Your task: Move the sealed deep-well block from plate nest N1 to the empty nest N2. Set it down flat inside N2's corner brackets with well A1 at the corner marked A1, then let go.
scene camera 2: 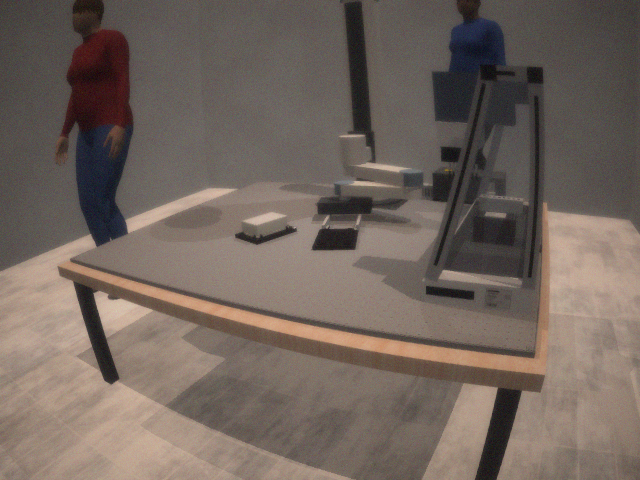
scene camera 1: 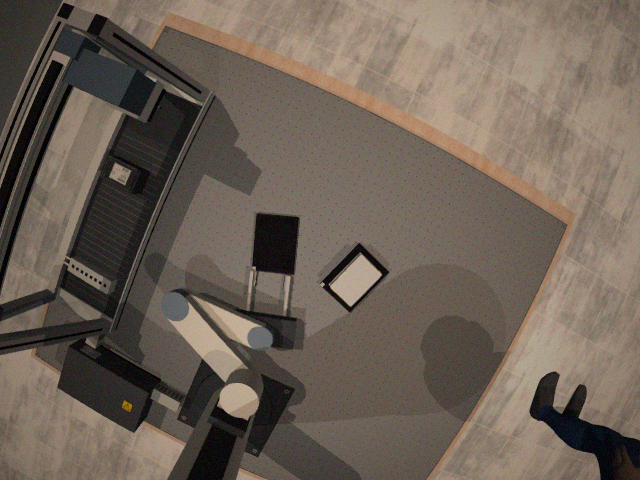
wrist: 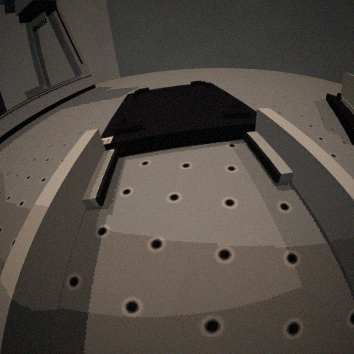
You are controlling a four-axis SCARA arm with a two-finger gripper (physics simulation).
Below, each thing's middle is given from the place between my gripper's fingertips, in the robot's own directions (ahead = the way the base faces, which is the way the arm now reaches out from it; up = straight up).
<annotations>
Now: the black nest N2 [scene camera 1: 274, 242] 8 cm ahead of my hand, 2 cm to the left of it and 1 cm below it. Also, from my hand: sealed deep-well block [scene camera 1: 359, 275]: 9 cm ahead, 22 cm to the right, 2 cm above; then dark control box [scene camera 1: 96, 383]: 57 cm behind, 33 cm to the left, 4 cm above; then black nest N1 [scene camera 1: 359, 248]: 9 cm ahead, 22 cm to the right, 1 cm below.
</annotations>
